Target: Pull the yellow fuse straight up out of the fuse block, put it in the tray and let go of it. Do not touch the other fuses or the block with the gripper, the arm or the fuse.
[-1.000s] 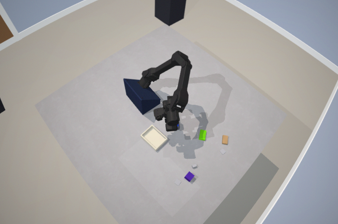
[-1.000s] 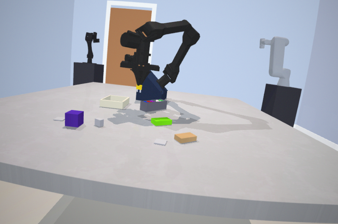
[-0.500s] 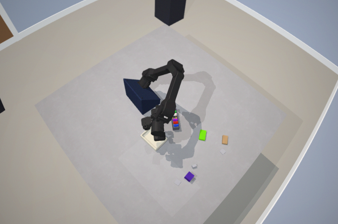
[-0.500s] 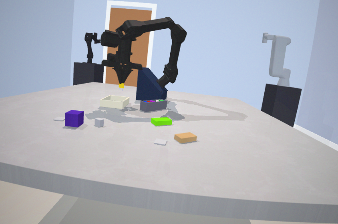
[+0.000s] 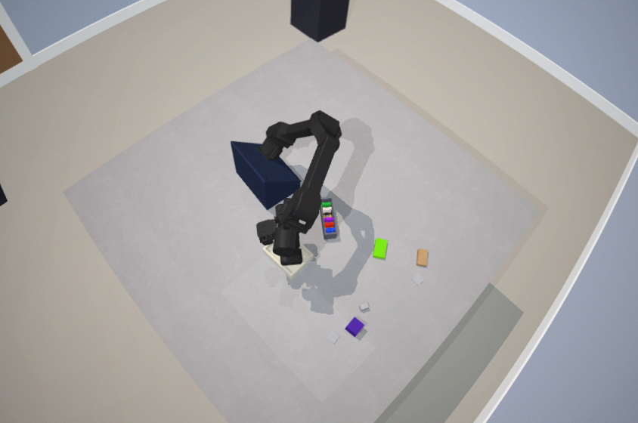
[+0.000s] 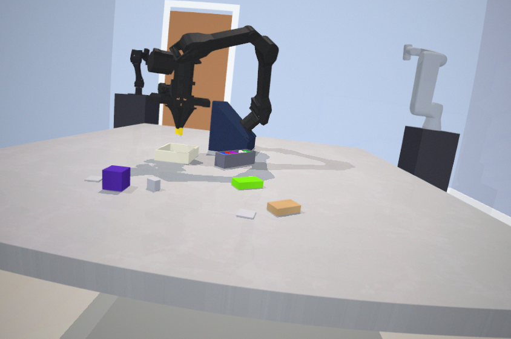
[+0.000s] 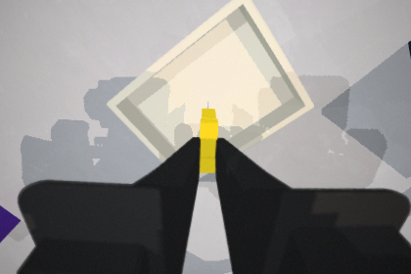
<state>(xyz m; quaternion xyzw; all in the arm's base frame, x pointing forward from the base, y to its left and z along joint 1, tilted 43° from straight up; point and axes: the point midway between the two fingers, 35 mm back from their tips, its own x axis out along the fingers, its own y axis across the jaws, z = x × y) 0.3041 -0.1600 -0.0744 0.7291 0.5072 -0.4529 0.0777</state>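
My gripper tip is now 9 cm above the cream tray. The rest, counted from my gripper tip: small grey cube: 29 cm ahead, 6 cm to the left, 8 cm below; then yellow fuse: 1 cm below; then purple cube: 31 cm ahead, 1 cm to the right, 7 cm below.
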